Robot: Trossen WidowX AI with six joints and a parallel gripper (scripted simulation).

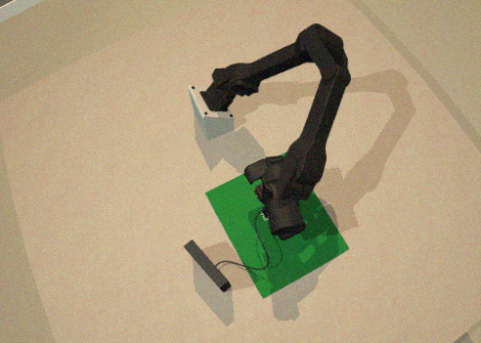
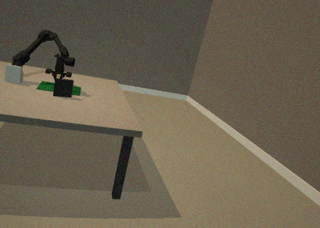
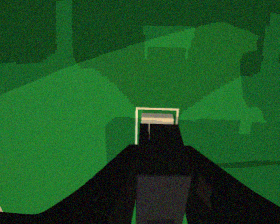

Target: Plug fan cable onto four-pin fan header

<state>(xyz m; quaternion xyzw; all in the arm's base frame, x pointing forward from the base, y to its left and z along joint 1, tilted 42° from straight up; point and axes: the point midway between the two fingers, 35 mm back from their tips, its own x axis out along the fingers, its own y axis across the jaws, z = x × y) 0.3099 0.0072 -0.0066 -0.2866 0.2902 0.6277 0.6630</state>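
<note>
Right now the white four-pin header is 1 cm to the right of my gripper tip and 3 cm below it. Round my gripper tip: dark fan 6 cm ahead, 19 cm to the right, 3 cm above; dark fan plug 1 cm to the right, 1 cm above; green board 3 cm ahead, 4 cm below.
</note>
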